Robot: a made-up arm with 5 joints.
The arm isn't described. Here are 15 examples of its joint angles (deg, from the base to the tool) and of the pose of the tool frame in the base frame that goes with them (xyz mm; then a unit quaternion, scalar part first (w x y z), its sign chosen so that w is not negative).
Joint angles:
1: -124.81 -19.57 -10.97 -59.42 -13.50
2: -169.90 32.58 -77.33 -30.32 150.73
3: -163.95 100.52 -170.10 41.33 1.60
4: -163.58 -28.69 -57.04 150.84 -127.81
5: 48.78 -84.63 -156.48 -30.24 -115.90
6: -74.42 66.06 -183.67 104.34 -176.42
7: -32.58 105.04 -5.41 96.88 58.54
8: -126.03 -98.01 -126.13 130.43 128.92
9: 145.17 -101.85 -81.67 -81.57 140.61
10: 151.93 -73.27 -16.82 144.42 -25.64
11: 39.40 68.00 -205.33 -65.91 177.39
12: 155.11 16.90 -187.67 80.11 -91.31
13: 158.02 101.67 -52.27 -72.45 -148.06
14: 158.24 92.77 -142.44 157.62 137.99
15: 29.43 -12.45 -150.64 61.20 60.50
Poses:
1: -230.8 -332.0 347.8 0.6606 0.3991 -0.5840 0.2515
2: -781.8 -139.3 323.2 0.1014 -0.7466 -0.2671 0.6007
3: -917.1 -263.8 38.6 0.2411 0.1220 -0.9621 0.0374
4: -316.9 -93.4 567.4 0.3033 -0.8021 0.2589 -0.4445
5: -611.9 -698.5 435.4 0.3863 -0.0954 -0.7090 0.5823
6: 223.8 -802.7 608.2 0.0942 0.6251 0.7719 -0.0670
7: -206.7 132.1 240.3 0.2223 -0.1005 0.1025 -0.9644
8: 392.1 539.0 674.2 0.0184 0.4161 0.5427 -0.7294
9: 497.6 -346.2 690.5 0.4445 0.6756 0.0269 0.5875
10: -129.8 69.2 425.3 0.4073 0.0189 0.8895 -0.2062
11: 363.1 298.2 862.8 0.9295 0.0722 -0.1880 0.3091
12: -216.5 100.4 1189.1 0.3758 0.3851 -0.5882 -0.6038
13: -130.7 52.8 -318.4 0.0173 0.8734 -0.4442 -0.1990
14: -608.3 242.8 -75.7 0.4272 0.5790 0.1034 0.6867
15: 101.1 57.1 1247.5 0.5488 -0.6070 0.1687 -0.5494
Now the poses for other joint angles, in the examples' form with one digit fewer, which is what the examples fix.
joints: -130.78 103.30 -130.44 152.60 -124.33
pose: -328 -380 -248 0.705 -0.457 0.026 -0.542
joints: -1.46 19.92 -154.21 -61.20 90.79
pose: 339 -9 1095 0.697 0.093 -0.097 -0.705
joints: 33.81 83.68 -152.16 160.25 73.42
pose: 610 408 101 0.578 0.655 -0.236 -0.426
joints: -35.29 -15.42 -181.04 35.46 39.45
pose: -263 186 1208 0.036 -0.131 0.100 -0.986
